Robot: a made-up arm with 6 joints.
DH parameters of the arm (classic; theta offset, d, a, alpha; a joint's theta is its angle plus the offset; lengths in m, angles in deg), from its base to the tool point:
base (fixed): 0 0 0 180
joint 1: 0 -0.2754 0.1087 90
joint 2: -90 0.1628 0.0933 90
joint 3: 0 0.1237 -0.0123 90
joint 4: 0 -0.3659 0.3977 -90
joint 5: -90 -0.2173 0.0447 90
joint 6: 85.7 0 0.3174 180
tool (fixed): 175.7 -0.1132 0 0
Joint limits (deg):
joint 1: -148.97..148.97
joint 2: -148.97..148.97
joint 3: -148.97..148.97
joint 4: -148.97..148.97
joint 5: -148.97..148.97
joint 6: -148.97..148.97
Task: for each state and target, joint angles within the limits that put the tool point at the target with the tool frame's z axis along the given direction. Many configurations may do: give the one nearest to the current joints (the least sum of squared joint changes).
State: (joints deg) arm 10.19 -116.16 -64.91 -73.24 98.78 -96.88
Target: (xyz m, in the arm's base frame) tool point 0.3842 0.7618 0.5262 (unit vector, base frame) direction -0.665 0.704 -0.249
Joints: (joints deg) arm 58.15 -106.39 -101.83 -112.26 88.21 -115.14
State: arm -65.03 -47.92 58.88 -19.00 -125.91 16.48
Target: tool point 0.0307 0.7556 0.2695 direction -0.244 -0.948 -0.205
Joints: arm -25.42 -56.41 81.51 -37.17 -148.97 24.02
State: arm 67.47 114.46 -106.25 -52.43 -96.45 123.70
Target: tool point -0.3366 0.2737 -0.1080 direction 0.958 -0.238 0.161
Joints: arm 105.72 113.40 -148.64 -17.32 -117.10 133.85
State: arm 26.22 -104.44 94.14 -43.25 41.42 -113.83
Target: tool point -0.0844 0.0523 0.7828 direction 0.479 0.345 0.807
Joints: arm -1.33 -109.15 91.02 -60.09 45.95 -124.05
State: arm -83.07 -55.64 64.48 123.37 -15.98 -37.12
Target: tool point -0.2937 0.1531 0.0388 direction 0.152 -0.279 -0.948
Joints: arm -97.88 -103.54 74.27 87.96 -31.49 -59.80
